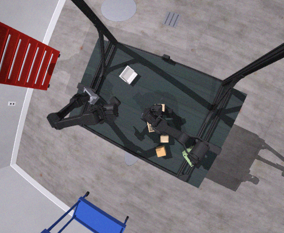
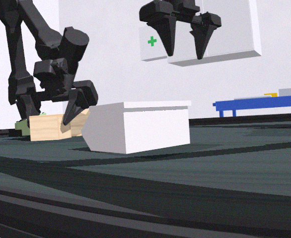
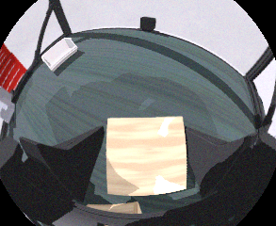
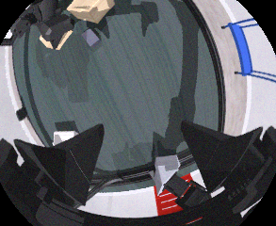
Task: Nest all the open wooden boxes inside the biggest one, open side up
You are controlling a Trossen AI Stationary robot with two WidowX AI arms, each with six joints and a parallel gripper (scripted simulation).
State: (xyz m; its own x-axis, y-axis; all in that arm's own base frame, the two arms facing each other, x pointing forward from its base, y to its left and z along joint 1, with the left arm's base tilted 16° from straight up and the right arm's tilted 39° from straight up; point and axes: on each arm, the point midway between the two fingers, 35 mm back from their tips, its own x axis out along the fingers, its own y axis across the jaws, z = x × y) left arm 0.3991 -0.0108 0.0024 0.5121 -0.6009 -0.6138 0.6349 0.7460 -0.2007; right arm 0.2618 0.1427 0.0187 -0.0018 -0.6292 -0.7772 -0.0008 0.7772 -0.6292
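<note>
My left hand is 90 mm short of the dark purple block, 70 mm to the left of it and 50 mm above it. From my left hand the other things lie so: orange block: 260 mm ahead, 160 mm to the left, 30 mm below; then white bin: 110 mm behind, 320 mm to the right, 30 mm below.
</note>
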